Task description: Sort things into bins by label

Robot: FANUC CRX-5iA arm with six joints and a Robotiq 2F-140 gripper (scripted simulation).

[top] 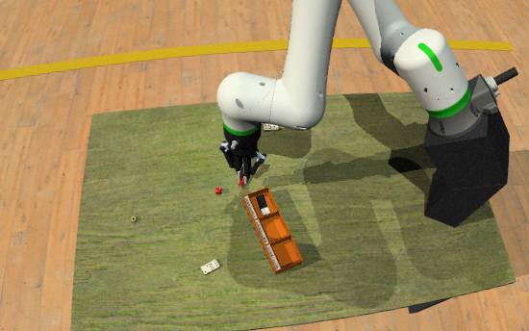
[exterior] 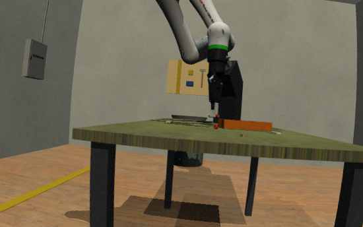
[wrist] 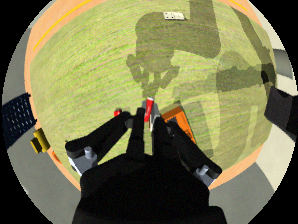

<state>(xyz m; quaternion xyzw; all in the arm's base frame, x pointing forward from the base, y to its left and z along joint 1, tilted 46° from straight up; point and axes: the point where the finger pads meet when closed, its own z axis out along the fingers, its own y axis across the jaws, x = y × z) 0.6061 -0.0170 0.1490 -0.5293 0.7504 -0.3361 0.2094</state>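
Now: the orange bin 160 mm to the left of my hand, 60 mm below it and 60 mm behind it. From my hand the other things lie so: black-and-white block: 80 mm to the left, 70 mm below, 50 mm behind; then red cylinder: 30 mm below; then small red cube: 80 mm ahead, 70 mm below, 10 mm to the left.
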